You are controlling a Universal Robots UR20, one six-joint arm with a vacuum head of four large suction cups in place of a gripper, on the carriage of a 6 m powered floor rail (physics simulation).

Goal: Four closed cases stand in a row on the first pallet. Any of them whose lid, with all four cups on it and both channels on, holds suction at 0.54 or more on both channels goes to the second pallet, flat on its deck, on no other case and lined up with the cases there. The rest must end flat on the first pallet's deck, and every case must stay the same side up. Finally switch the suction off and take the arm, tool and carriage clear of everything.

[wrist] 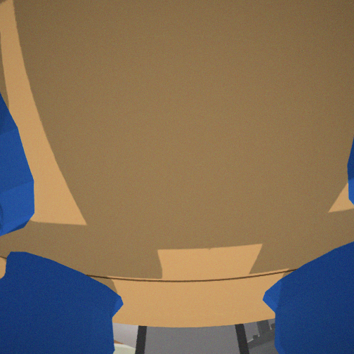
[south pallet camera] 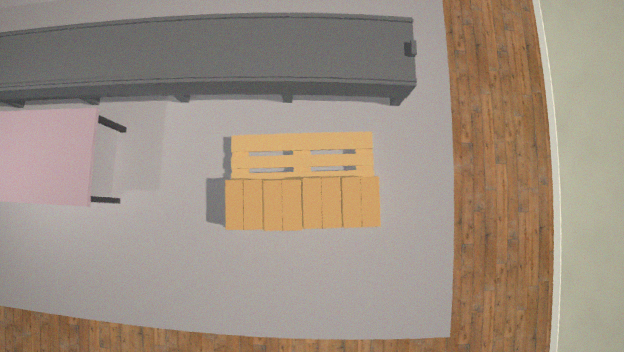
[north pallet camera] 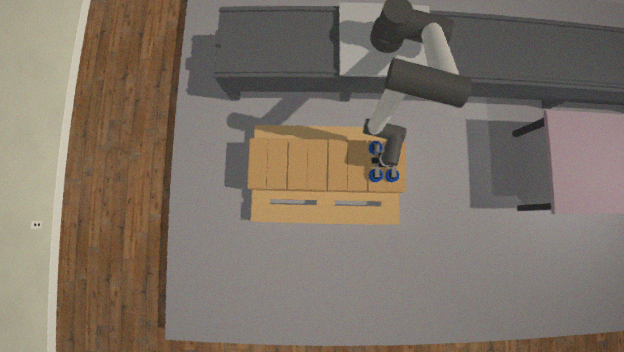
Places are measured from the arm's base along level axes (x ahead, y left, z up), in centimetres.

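Pixels of known places: arm's base, origin of the base link: (north pallet camera: 386,38).
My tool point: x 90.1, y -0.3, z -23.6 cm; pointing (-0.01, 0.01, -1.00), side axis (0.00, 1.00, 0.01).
Observation:
For each thing: its top centre in the pictures, then the offset to it from my tool point. Level surfaces: height alone.
- rightmost case, middle of its top: (north pallet camera: 387,165) dz +1.9, dx +2.8, dy +2.9 cm
- leftmost case, middle of its top: (north pallet camera: 267,163) dz +1.2, dx +1.9, dy -88.0 cm
- pink table, its level: dz +19.7 cm
My vacuum head (north pallet camera: 384,161) (wrist: 180,240) is over the rightmost case (north pallet camera: 382,187) (wrist: 175,150) of the row on the north pallet (north pallet camera: 325,214). Its blue cups are very close to or on the lid. Contact and suction cannot be told. Three cups show in the north view; the arm hides the fourth. The case lies flat, in line with its neighbours (north pallet camera: 317,165) (north pallet camera: 357,177) and the leftmost case (north pallet camera: 257,165). In the south view, a row of closed cases (south pallet camera: 292,205) stands flat, side by side, along the near side of the other pallet (south pallet camera: 302,142). Its slatted far part is bare.
The carriage (north pallet camera: 357,62) stands on the grey floor rail (north pallet camera: 280,42) (south pallet camera: 250,50) behind the pallets. The forearm (north pallet camera: 427,82) reaches down from it. A pink table (north pallet camera: 590,162) (south pallet camera: 45,155) with dark legs stands between the pallets. A small block (south pallet camera: 410,48) sits at the rail's right end.

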